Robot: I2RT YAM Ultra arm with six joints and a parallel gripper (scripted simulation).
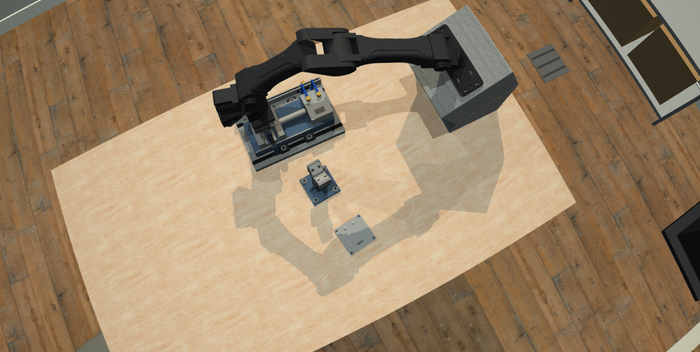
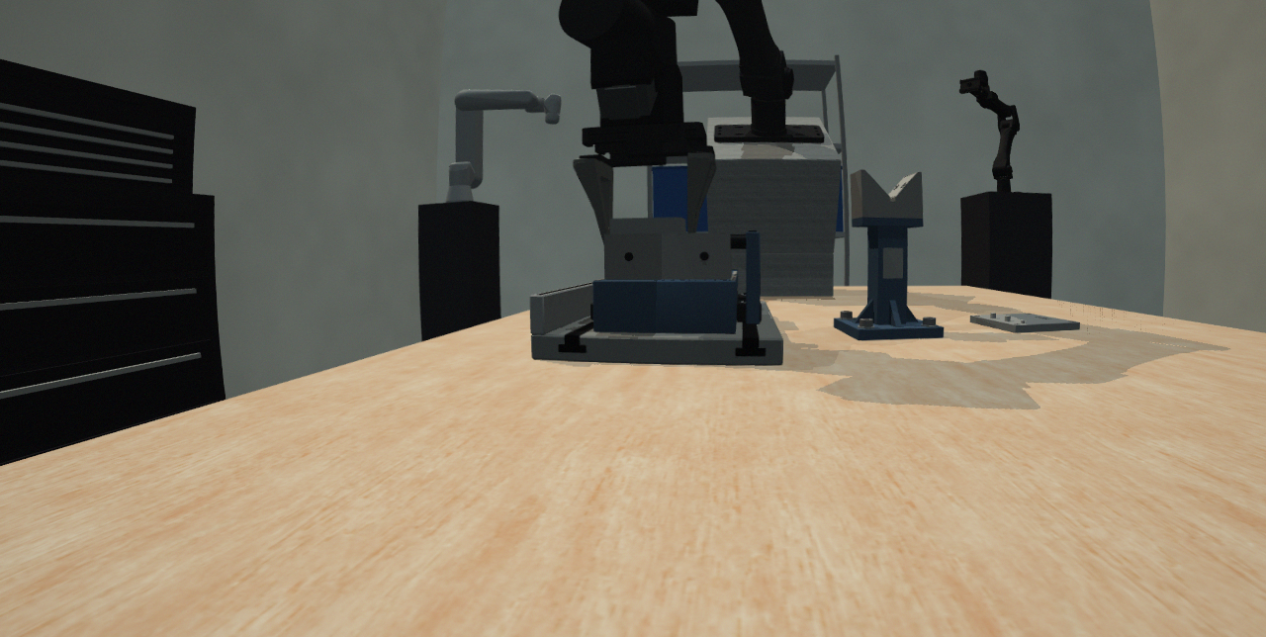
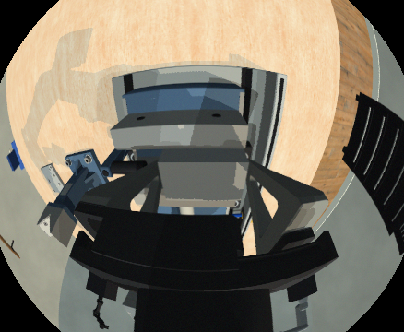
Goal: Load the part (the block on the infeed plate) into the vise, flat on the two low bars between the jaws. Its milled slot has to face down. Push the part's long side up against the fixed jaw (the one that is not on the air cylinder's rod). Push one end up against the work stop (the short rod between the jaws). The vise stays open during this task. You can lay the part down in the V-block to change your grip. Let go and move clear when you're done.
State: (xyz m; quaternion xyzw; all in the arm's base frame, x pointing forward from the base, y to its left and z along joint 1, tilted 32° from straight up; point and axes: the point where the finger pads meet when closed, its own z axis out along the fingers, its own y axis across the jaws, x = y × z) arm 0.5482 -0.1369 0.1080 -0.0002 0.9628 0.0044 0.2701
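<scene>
Right now my hand is 1 cm above the part. The rest, counted from my hand: work stop rod: 7 cm to the left, 1 cm below; fixed jaw: 3 cm ahead, 2 cm to the left, 2 cm below; vise: 7 cm behind, 6 cm below, 2 cm to the left.
</scene>
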